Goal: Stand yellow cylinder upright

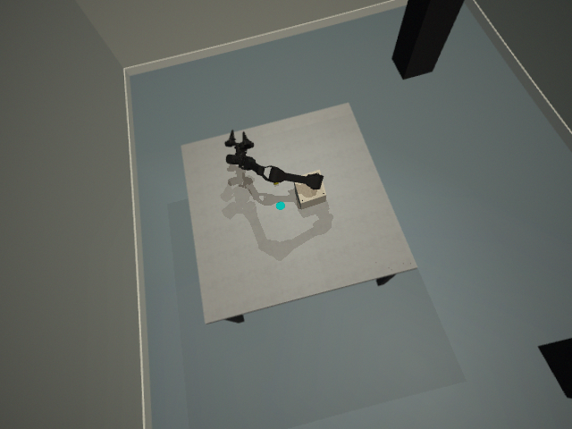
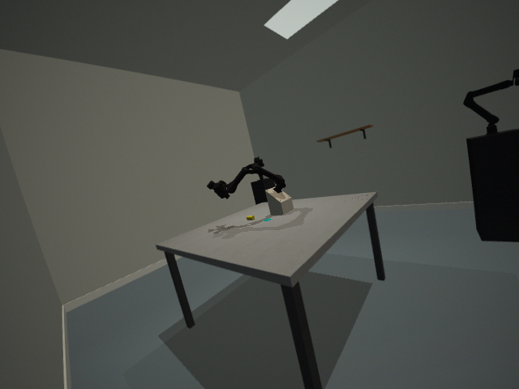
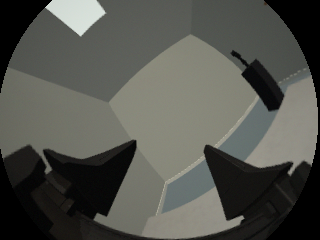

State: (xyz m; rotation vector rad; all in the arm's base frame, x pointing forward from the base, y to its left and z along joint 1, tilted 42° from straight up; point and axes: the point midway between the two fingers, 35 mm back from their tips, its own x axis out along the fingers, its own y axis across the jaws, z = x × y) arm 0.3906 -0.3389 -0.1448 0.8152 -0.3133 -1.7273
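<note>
My gripper tip is 320 mm above the yellow tall cylinder, 220 mm to the right of it and 150 mm past it. Round my gripper tip: cyan circle: 410 mm to the left, 340 mm below, 130 mm behind.
</note>
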